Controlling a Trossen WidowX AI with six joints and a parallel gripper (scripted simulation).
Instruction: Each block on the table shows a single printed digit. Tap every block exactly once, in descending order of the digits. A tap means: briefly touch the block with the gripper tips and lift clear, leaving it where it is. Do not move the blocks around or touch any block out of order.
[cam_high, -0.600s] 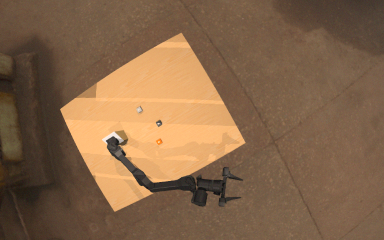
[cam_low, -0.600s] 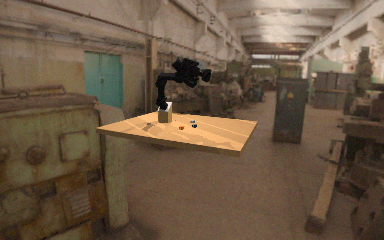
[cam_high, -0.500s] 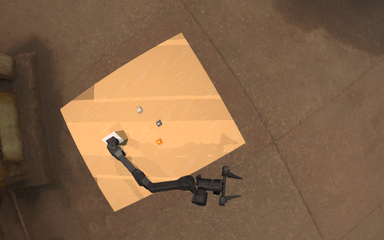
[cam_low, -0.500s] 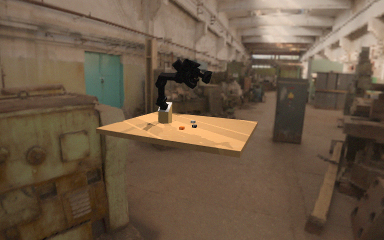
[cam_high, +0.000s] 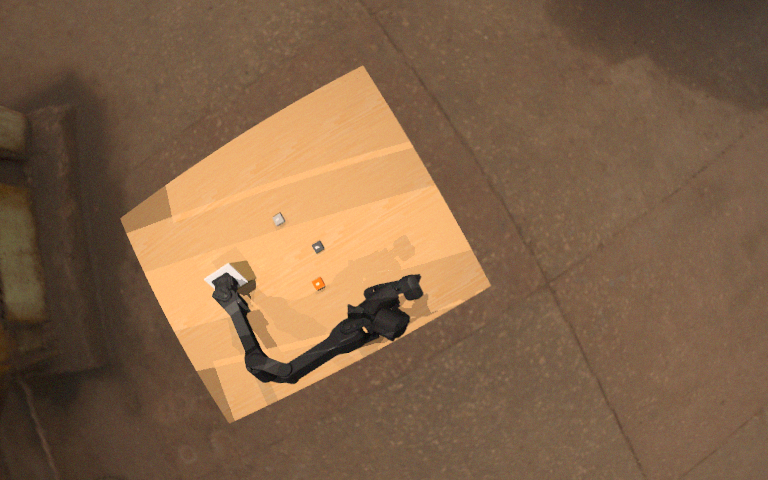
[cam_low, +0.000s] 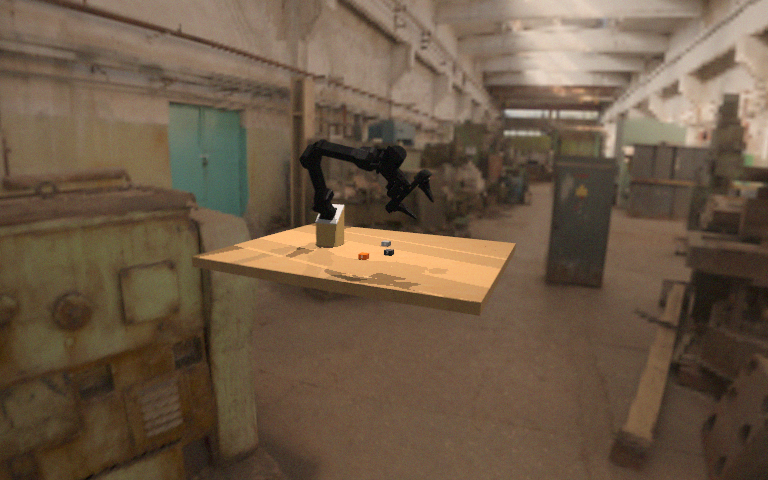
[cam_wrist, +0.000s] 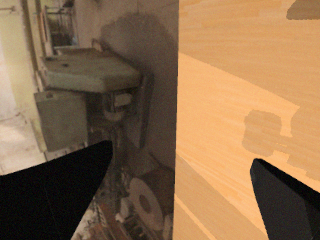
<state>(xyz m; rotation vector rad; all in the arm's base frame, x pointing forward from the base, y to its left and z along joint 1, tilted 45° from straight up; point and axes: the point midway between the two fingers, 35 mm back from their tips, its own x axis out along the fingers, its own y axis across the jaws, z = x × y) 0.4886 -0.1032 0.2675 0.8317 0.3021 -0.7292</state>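
My gripper tip is now 220 mm to the right of the black block, 210 mm past it and 210 mm above it. Also, from my gripper tip: light grey block: 370 mm to the left, 280 mm behind, 210 mm below; orange block: 270 mm behind, 210 mm below, 110 mm to the left.
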